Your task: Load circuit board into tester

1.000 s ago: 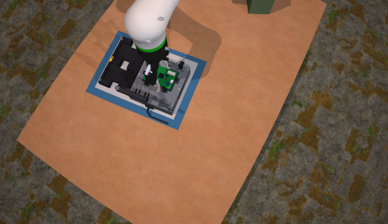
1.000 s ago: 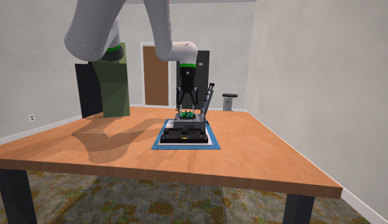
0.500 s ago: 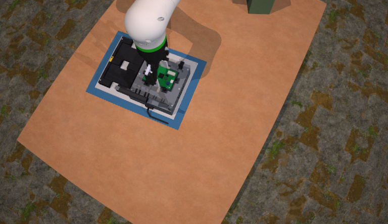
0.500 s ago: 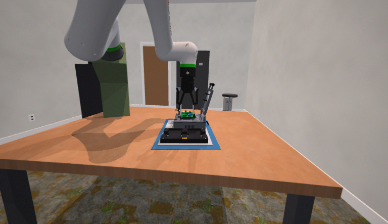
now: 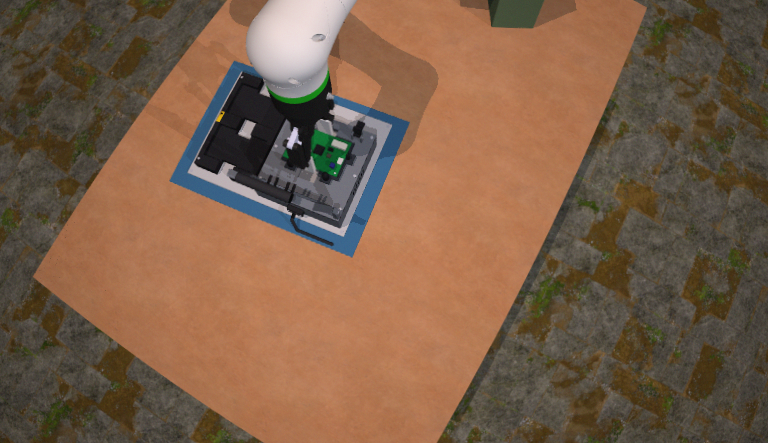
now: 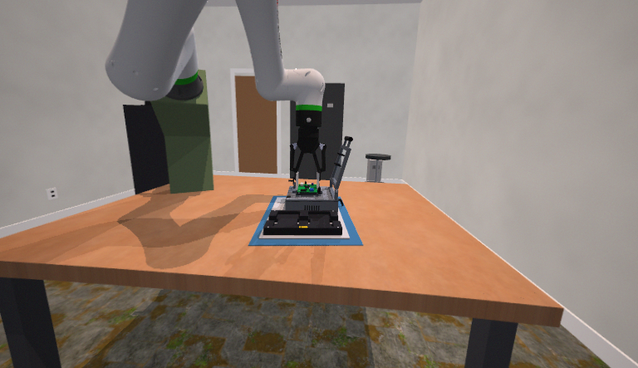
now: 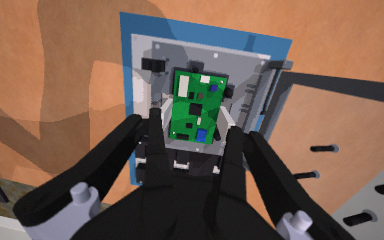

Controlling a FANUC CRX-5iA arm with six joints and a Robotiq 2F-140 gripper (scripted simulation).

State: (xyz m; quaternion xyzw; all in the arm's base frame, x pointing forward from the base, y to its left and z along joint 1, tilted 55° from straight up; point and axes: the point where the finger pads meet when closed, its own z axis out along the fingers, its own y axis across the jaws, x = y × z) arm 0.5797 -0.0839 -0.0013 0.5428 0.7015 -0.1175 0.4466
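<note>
Right now my hand is 20 mm above the green circuit board. Also, from my hand: lid (120 mm ahead, 80 mm above); then pin plate (30 mm below, 10 mm to the left, 10 mm ahead); then latch hook (60 mm to the left, 60 mm behind, 10 mm below).
</note>
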